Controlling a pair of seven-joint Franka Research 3 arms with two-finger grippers.
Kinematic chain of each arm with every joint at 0, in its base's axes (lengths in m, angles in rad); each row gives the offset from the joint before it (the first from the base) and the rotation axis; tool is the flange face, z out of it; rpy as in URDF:
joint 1: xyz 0 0 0.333 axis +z
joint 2: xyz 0 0 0 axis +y
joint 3: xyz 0 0 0.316 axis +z
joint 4: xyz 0.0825 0 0 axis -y
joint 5: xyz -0.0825 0 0.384 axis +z
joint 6: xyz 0 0 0 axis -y
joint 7: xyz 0.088 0 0 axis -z
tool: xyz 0 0 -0.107 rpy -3.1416 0 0
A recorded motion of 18 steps. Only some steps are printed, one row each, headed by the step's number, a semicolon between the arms.
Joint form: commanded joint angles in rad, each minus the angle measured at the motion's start. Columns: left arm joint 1, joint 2, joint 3, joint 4, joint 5, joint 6, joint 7; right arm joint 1, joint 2, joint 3, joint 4, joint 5, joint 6, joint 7.
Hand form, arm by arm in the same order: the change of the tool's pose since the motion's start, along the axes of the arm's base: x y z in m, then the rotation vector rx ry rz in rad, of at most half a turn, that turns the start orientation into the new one. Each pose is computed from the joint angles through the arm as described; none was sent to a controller.
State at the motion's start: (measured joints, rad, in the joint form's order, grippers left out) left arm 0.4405 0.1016 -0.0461 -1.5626 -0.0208 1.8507 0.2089; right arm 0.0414 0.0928 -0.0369 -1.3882 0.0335 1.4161 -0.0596
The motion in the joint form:
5: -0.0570 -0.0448 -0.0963 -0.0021 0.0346 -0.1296 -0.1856; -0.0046 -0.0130 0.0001 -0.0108 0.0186 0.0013 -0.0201
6: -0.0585 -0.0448 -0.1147 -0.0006 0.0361 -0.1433 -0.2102; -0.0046 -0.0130 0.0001 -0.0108 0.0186 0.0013 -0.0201
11: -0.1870 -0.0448 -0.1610 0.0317 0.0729 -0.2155 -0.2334; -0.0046 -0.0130 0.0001 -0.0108 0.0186 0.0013 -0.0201
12: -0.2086 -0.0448 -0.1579 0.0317 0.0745 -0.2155 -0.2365; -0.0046 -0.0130 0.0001 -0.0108 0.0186 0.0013 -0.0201
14: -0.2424 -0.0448 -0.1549 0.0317 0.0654 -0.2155 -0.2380; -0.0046 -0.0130 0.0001 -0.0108 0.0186 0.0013 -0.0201
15: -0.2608 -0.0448 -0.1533 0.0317 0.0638 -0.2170 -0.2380; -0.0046 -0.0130 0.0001 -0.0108 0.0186 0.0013 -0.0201
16: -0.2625 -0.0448 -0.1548 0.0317 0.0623 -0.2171 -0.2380; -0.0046 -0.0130 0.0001 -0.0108 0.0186 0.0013 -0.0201
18: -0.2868 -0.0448 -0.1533 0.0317 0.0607 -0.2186 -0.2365; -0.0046 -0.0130 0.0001 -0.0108 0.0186 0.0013 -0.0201
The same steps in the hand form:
5: 0.0046 -0.0909 0.0128 -0.0233 0.0848 0.0271; -0.0038 -0.0005 0.0026 0.0203 -0.0042 0.0171
6: 0.0059 -0.1020 0.0122 -0.0278 0.0960 0.0316; -0.0038 -0.0005 0.0026 0.0203 -0.0042 0.0171
11: 0.0136 -0.1987 0.0213 0.0073 0.1403 -0.1171; -0.0038 -0.0005 0.0026 0.0203 -0.0042 0.0171
12: 0.0142 -0.2093 0.0213 0.0100 0.1403 -0.1324; -0.0038 -0.0005 0.0026 0.0203 -0.0042 0.0171
14: 0.0147 -0.2281 0.0212 0.0031 0.1395 -0.1621; -0.0038 -0.0005 0.0026 0.0203 -0.0042 0.0171
15: 0.0145 -0.2380 0.0211 0.0027 0.1409 -0.1789; -0.0038 -0.0005 0.0026 0.0203 -0.0042 0.0171
16: 0.0145 -0.2400 0.0210 0.0013 0.1409 -0.1822; -0.0038 -0.0005 0.0026 0.0203 -0.0042 0.0171
18: 0.0141 -0.2533 0.0209 0.0015 0.1424 -0.2065; -0.0038 -0.0005 0.0026 0.0203 -0.0042 0.0171

